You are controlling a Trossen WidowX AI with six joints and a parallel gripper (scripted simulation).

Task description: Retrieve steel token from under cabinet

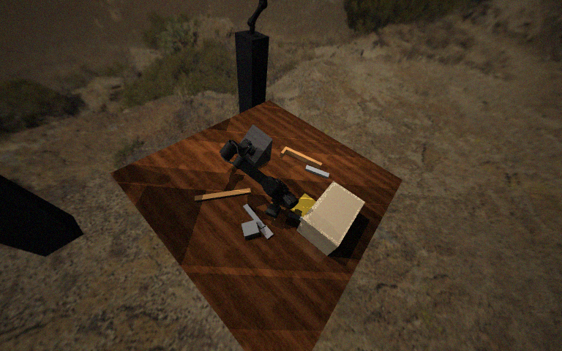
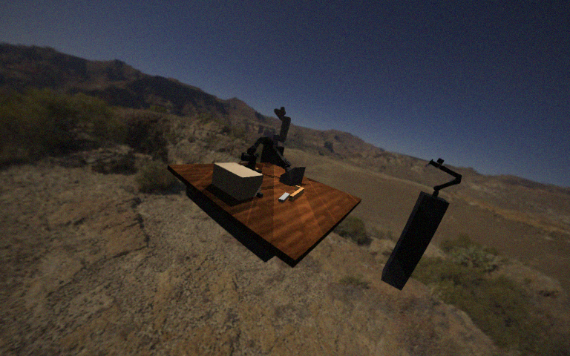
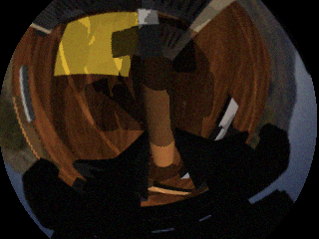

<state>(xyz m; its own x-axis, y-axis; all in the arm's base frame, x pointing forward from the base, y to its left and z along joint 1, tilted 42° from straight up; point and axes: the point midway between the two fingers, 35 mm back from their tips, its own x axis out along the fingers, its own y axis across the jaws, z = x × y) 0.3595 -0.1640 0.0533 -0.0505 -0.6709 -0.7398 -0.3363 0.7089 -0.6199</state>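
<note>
My gripper tip is 13 cm to the left of the grey scraper. Round my gripper tip: steel token: 19 cm ahead, 10 cm to the left; wooden stick: 27 cm behind, 14 cm to the right; grey block: 18 cm to the right, 1 cm behind, 1 cm above.
</note>
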